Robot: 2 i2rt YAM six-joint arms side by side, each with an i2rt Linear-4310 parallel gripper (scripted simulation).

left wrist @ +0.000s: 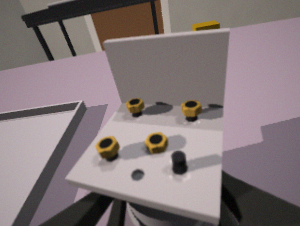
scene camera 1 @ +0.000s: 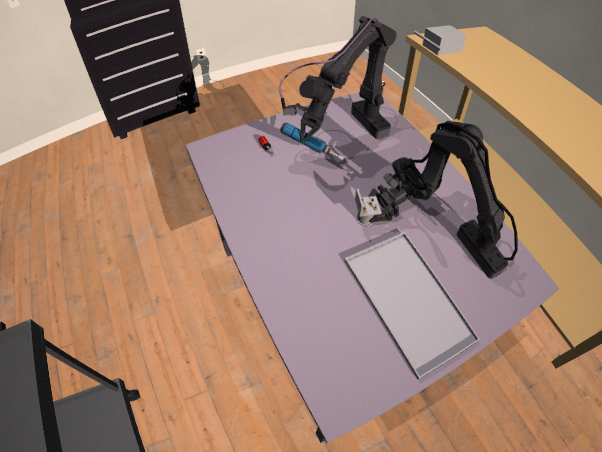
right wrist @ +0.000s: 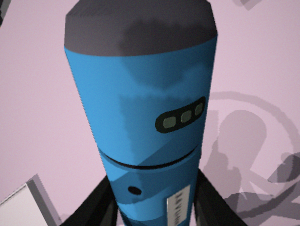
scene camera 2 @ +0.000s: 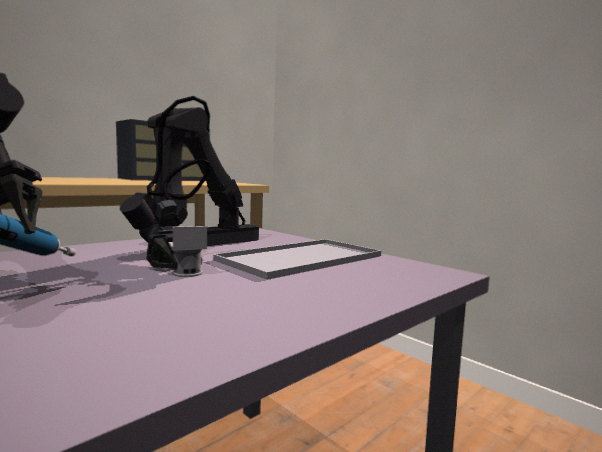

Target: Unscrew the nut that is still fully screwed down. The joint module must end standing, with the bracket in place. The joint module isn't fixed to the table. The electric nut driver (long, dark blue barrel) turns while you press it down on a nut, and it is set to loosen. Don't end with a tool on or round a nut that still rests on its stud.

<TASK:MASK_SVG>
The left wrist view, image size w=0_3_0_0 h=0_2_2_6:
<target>my left gripper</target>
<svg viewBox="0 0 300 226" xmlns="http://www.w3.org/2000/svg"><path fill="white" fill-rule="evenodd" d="M127 202L91 192L39 226L96 226L112 201L113 204L106 226L124 226ZM221 170L220 219L217 226L239 226L239 224L240 226L300 226L300 207L243 182Z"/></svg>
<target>white L-shaped bracket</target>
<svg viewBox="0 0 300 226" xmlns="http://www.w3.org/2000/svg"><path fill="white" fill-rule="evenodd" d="M230 28L118 38L104 41L103 47L119 93L121 105L66 176L65 180L69 185L162 211L218 224L221 196L223 107ZM133 177L136 173L144 174L143 179L139 181L133 180ZM175 151L182 151L186 155L187 172L183 175L175 174L173 171L171 155ZM113 136L120 146L117 152L118 158L112 162L107 161L106 158L102 159L95 148L102 138ZM161 132L168 138L168 146L163 153L152 154L146 148L145 141L150 134ZM189 100L199 101L202 105L202 112L197 115L197 120L194 122L187 121L181 108L181 104ZM134 98L142 99L145 106L141 111L142 115L137 118L133 117L133 114L128 111L126 103Z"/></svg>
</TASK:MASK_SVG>
